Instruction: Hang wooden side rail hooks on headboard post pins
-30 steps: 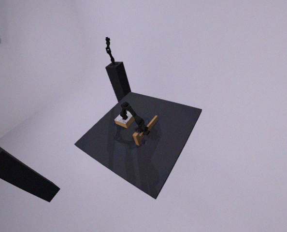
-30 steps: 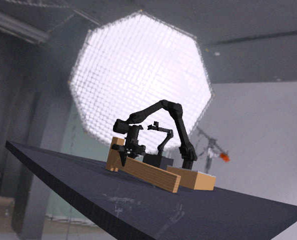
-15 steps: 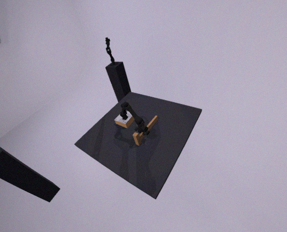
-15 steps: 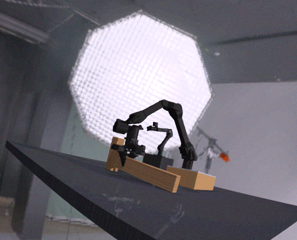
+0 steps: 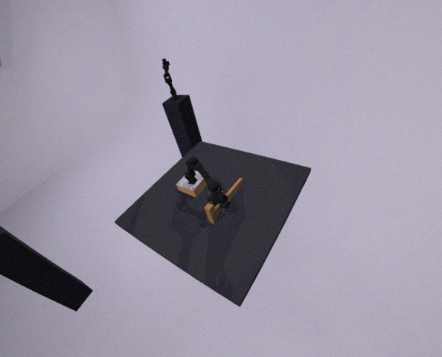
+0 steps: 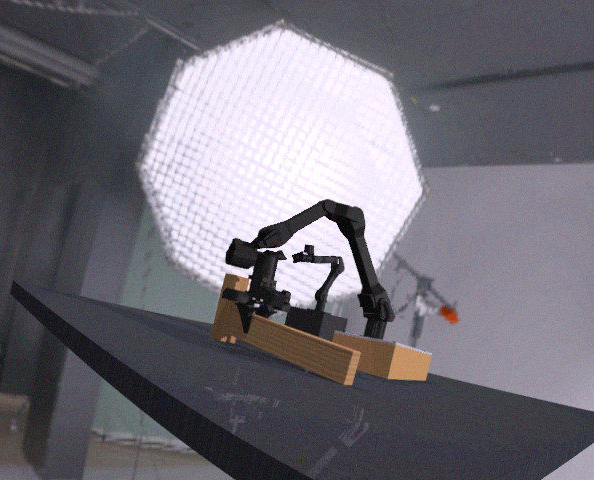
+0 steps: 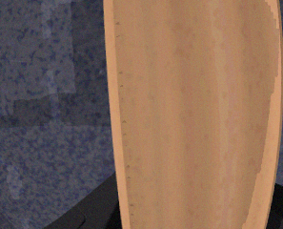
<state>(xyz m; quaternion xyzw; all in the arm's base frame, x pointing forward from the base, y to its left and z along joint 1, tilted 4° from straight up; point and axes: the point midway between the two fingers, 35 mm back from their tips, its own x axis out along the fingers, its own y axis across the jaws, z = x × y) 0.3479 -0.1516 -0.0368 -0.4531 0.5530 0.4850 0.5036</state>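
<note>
My gripper tip is 10 mm past the wooden headboard post, 110 mm to the left of it and 40 mm below it.
</note>
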